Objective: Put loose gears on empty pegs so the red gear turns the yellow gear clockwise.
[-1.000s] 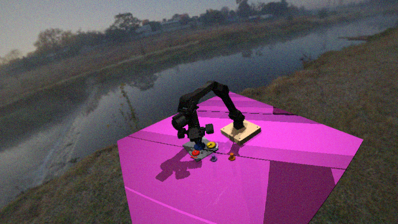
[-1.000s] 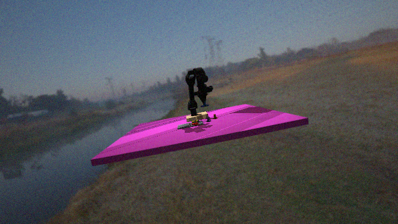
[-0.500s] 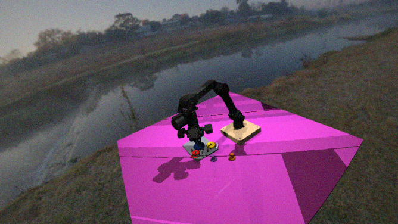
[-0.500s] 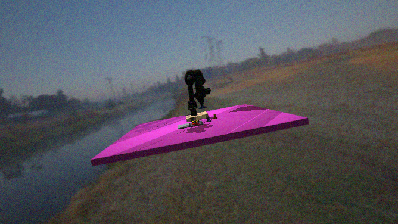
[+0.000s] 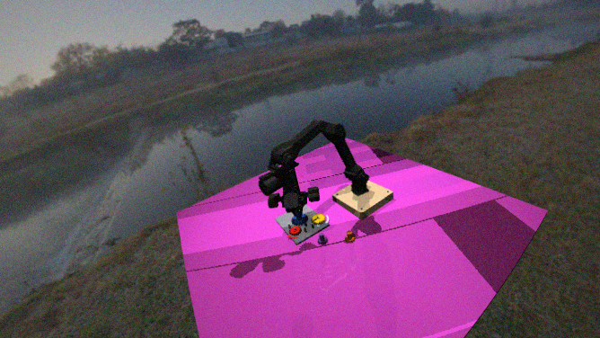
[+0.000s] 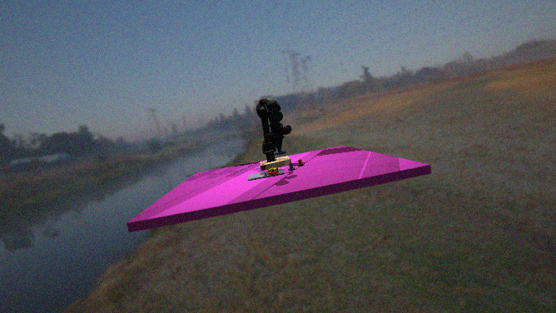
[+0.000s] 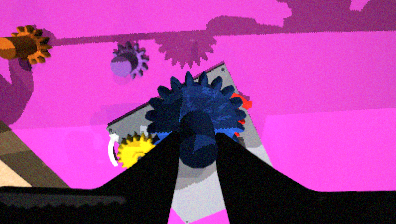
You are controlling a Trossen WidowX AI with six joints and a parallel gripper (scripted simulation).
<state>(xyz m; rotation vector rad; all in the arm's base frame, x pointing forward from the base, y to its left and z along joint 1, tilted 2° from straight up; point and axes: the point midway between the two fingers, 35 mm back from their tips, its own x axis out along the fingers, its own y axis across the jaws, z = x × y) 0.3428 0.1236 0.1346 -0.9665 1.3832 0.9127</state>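
The red gear lies 2 cm ahead of my gripper tip, 6 cm to the right of it and 12 cm below it. From my gripper tip the other things lie so: red arrow (4 cm ahead, 4 cm to the right, 13 cm below); purple gear (6 cm behind, 4 cm to the left, 12 cm below); blue gear (1 cm below).
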